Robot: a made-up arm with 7 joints. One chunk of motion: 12 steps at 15 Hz.
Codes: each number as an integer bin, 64 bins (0 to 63) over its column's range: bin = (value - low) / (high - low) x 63, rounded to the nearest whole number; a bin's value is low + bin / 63 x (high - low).
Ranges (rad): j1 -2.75..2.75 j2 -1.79..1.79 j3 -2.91..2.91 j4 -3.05..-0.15 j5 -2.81..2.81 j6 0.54..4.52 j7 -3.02..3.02
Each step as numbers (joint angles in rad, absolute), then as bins.
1 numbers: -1.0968 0.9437 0.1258 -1.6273 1.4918 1.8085 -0.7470
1 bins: 19 48 33 31 48 20 24
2 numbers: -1.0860 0.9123 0.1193 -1.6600 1.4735 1.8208 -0.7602
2 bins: 19 48 33 30 48 20 24
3 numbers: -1.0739 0.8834 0.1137 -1.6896 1.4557 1.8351 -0.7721
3 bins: 19 47 33 30 48 21 23
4 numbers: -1.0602 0.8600 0.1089 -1.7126 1.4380 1.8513 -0.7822
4 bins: 19 47 33 29 48 21 23
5 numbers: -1.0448 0.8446 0.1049 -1.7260 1.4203 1.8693 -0.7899
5 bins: 20 46 33 29 47 21 23
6 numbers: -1.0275 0.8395 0.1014 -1.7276 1.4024 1.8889 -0.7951
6 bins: 20 46 33 29 47 21 23
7 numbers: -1.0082 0.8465 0.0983 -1.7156 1.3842 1.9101 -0.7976
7 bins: 20 46 33 29 47 22 23
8 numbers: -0.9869 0.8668 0.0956 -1.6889 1.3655 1.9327 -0.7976
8 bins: 20 47 33 30 47 22 23
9 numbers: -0.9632 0.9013 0.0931 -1.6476 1.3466 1.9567 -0.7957
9 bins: 20 47 33 30 47 22 23
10 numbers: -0.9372 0.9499 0.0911 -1.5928 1.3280 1.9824 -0.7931
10 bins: 21 48 32 32 46 23 23
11 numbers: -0.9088 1.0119 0.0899 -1.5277 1.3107 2.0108 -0.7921
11 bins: 21 49 32 33 46 23 23
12 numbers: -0.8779 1.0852 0.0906 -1.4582 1.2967 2.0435 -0.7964
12 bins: 21 51 32 35 46 24 23
